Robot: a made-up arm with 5 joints. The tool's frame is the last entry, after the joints. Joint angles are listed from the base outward.
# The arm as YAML. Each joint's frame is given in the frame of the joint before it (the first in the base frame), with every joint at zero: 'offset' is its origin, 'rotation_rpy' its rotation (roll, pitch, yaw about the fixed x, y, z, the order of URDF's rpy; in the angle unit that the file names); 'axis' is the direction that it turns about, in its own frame. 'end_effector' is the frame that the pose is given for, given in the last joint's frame.
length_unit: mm
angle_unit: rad
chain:
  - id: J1
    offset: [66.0, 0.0, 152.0]
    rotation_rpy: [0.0, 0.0, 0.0]
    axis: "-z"
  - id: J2
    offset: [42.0, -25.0, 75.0]
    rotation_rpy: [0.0, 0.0, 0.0]
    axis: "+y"
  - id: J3
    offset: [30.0, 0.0, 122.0]
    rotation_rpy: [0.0, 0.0, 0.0]
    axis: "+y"
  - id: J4
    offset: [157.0, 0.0, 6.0]
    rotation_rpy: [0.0, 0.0, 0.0]
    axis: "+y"
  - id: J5
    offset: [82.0, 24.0, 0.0]
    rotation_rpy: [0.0, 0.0, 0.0]
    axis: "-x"
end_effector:
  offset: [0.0, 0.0, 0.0]
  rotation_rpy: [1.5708, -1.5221, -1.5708]
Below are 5 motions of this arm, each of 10 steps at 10 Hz.
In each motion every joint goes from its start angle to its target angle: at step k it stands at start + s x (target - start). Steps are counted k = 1, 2, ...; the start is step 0. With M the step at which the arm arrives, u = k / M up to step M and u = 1 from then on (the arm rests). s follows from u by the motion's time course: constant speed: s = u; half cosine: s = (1 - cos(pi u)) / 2; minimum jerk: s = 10 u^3 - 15 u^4 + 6 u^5.
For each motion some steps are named. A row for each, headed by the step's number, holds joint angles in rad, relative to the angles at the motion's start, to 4 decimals.
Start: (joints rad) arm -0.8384 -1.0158 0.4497 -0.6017 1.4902
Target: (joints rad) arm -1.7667 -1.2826 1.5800 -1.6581 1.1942
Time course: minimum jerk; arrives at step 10
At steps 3, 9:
3: -0.1514 -0.0435 0.1843 -0.1723 -0.0483
9: -0.9204 -0.2645 1.1206 -1.0474 -0.2935

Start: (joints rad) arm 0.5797 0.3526 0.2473 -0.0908 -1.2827
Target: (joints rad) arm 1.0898 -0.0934 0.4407 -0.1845 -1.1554
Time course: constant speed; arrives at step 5
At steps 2, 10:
2: 0.2040 -0.1784 0.0774 -0.0375 0.0509
10: 0.5101 -0.4460 0.1934 -0.0937 0.1273

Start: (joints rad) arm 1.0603 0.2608 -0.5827 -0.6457 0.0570
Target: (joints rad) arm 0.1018 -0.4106 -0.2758 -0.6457 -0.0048
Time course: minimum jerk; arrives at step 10
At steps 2, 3, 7, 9, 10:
2: -0.0555 -0.0389 0.0178 0.0000 -0.0036
3: -0.1563 -0.1095 0.0500 0.0000 -0.0101
7: -0.8022 -0.5619 0.2569 0.0000 -0.0517
9: -0.9503 -0.6657 0.3043 0.0000 -0.0613
10: -0.9585 -0.6714 0.3069 0.0000 -0.0618

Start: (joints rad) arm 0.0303 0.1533 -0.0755 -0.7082 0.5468
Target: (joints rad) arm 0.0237 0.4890 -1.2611 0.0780 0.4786
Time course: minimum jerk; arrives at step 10
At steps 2, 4, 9, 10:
2: -0.0004 0.0194 -0.0687 0.0455 -0.0040
4: -0.0021 0.1066 -0.3764 0.2496 -0.0216
9: -0.0065 0.3328 -1.1755 0.7795 -0.0676
10: -0.0066 0.3357 -1.1856 0.7862 -0.0682

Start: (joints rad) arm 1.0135 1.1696 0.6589 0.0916 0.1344
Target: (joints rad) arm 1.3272 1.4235 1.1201 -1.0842 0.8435
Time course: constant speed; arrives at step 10
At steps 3, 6, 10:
3: 0.0941 0.0762 0.1384 -0.3527 0.2127
6: 0.1882 0.1523 0.2767 -0.7055 0.4255
10: 0.3137 0.2539 0.4612 -1.1758 0.7091

